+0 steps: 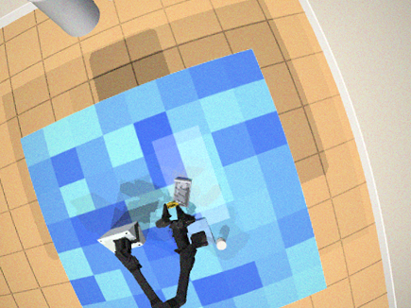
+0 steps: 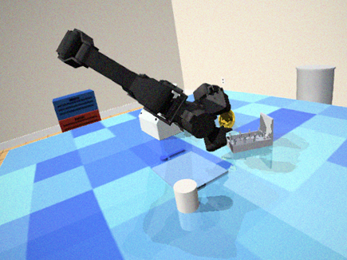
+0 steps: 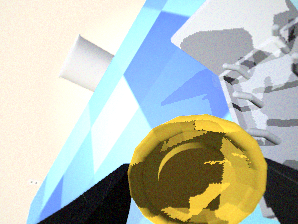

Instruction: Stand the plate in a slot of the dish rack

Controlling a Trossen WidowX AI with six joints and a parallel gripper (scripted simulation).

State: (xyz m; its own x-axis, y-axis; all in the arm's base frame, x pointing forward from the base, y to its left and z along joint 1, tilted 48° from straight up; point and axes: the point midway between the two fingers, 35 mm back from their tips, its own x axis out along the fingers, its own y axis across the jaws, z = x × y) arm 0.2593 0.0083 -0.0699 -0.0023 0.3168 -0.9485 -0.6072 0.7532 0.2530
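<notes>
The grey dish rack is 6 cm ahead of my gripper tip, 5 cm below it and 2 cm to the left of it. Round my gripper tip: pale blue mat: 19 cm to the right, 7 cm below, 4 cm ahead; then white cylinder: 26 cm to the right, 14 cm ahead, 5 cm below; then yellow plate: 1 cm to the right.
</notes>
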